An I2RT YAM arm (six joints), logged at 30 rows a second.
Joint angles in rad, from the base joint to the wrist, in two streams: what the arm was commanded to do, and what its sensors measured. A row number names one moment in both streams.
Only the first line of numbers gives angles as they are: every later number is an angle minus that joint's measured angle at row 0.
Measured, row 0: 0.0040, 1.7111, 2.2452, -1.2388, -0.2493, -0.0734
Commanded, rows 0 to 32: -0.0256, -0.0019, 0.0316, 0.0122, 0.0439, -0.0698; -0.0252, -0.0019, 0.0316, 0.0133, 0.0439, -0.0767; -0.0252, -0.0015, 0.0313, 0.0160, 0.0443, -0.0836; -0.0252, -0.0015, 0.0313, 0.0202, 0.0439, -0.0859; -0.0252, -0.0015, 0.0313, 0.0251, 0.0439, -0.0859; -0.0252, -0.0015, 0.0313, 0.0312, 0.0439, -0.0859; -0.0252, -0.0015, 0.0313, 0.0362, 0.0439, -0.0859; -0.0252, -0.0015, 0.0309, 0.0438, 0.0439, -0.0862; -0.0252, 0.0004, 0.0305, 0.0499, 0.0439, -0.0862; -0.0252, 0.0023, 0.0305, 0.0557, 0.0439, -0.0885; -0.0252, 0.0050, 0.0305, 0.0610, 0.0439, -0.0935; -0.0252, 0.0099, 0.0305, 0.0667, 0.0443, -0.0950; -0.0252, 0.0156, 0.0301, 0.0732, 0.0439, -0.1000; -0.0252, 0.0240, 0.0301, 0.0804, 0.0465, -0.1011; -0.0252, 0.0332, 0.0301, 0.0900, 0.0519, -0.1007; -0.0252, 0.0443, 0.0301, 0.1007, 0.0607, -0.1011; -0.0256, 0.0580, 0.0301, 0.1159, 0.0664, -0.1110; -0.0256, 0.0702, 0.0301, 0.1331, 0.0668, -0.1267; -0.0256, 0.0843, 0.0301, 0.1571, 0.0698, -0.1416; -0.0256, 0.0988, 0.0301, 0.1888, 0.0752, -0.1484; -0.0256, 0.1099, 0.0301, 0.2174, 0.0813, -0.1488; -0.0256, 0.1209, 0.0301, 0.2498, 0.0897, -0.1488; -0.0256, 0.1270, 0.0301, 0.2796, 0.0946, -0.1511; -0.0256, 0.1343, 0.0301, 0.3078, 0.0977, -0.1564; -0.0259, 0.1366, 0.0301, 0.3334, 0.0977, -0.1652; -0.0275, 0.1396, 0.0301, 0.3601, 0.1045, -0.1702; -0.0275, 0.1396, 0.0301, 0.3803, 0.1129, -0.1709; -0.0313, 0.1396, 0.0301, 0.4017, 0.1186, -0.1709; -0.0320, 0.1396, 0.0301, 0.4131, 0.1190, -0.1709; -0.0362, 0.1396, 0.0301, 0.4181, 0.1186, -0.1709; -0.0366, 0.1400, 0.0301, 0.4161, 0.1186, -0.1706; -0.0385, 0.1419, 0.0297, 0.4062, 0.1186, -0.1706; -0.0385, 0.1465, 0.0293, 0.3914, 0.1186, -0.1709
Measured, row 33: -0.0175, 0.1564, 0.0168, 0.4036, 0.0916, -0.1542
